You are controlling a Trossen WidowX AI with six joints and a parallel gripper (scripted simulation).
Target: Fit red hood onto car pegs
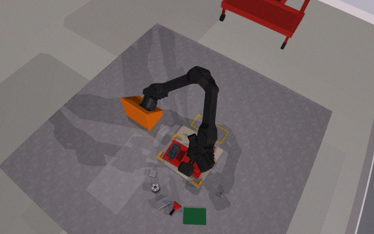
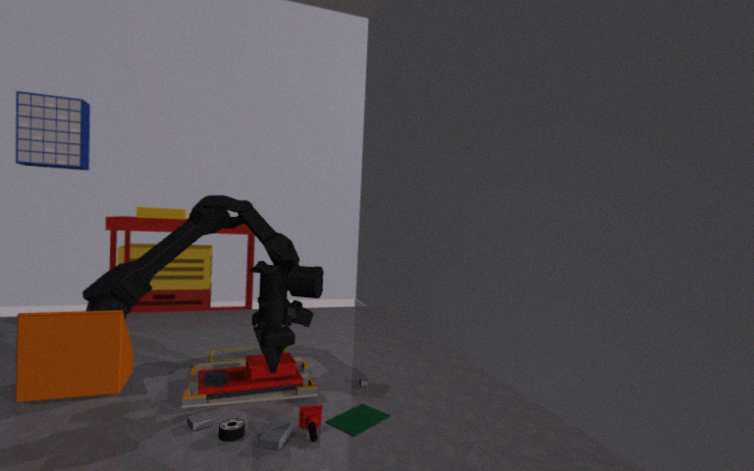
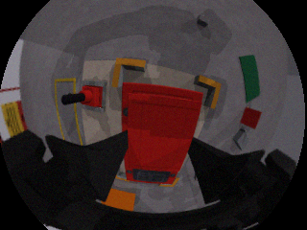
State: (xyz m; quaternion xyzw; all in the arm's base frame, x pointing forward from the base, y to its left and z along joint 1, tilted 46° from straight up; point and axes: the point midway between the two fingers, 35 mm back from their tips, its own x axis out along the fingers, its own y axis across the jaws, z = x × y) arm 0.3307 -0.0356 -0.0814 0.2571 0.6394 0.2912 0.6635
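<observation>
Right now my gripper tip is 10 mm below the red hood. Round my gripper tip: grey engine block 10 mm below; then green pad 200 mm to the right, 140 mm ahead, 40 mm below.
</observation>
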